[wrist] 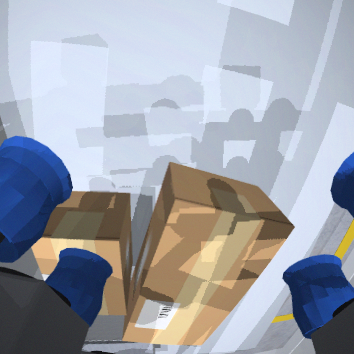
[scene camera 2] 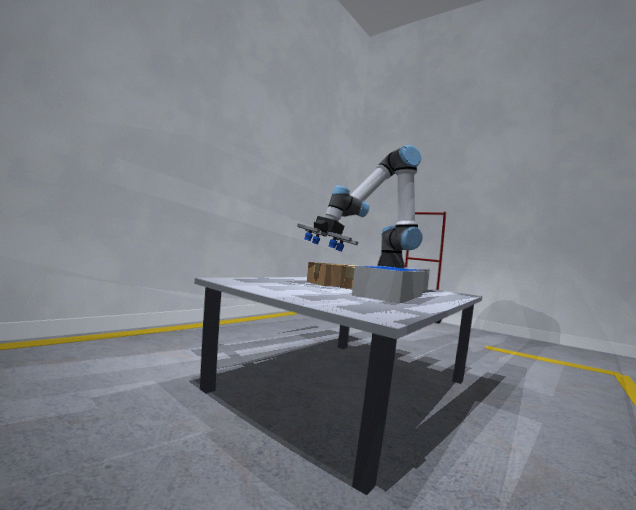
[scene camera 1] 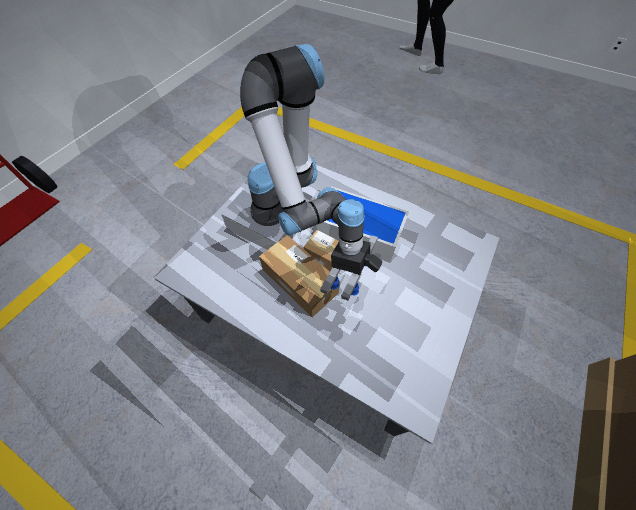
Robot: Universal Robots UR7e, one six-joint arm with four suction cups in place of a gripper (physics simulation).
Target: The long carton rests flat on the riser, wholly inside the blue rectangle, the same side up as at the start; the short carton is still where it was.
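Note:
My suction head (wrist: 42,181) holds nothing. I see that a grey riser (scene camera 2: 391,284) rests on the table.

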